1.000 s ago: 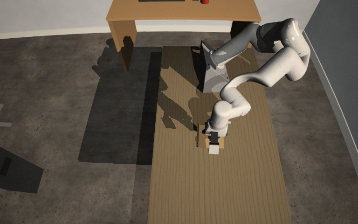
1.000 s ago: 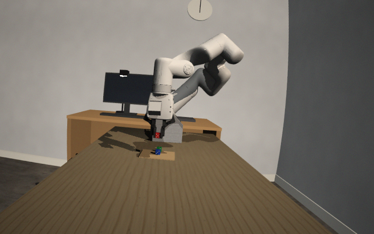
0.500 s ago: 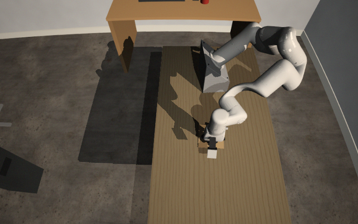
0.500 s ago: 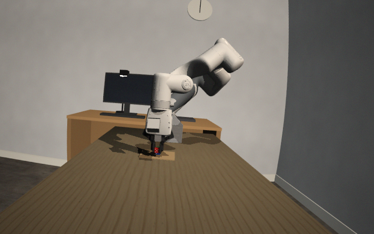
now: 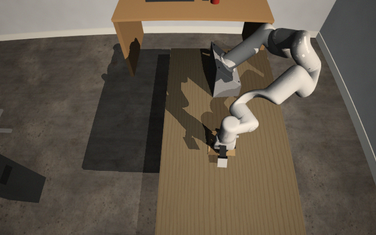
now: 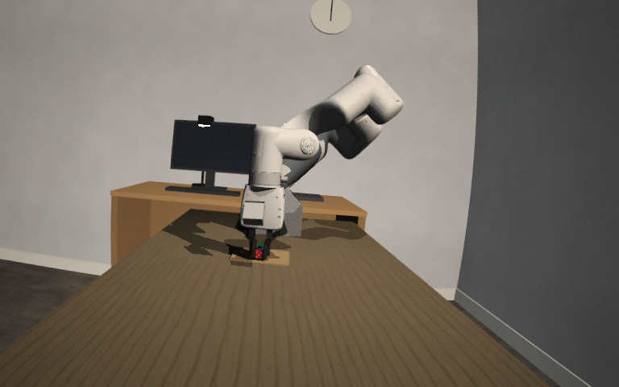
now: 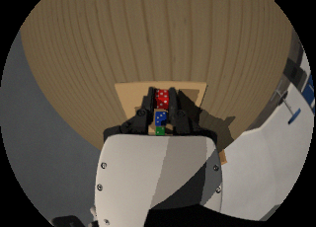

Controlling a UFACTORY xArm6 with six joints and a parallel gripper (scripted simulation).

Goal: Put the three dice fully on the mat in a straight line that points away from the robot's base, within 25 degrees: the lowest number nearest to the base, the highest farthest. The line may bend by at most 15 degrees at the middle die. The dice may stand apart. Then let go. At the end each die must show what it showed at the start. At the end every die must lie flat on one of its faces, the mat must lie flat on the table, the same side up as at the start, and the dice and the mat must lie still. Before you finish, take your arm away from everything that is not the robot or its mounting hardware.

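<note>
My gripper is now 1 cm above the red die. Round my hand: green die 10 cm behind, 2 cm below; then tan mat 5 cm behind, 3 cm below; then blue die 5 cm behind, 2 cm below.
</note>
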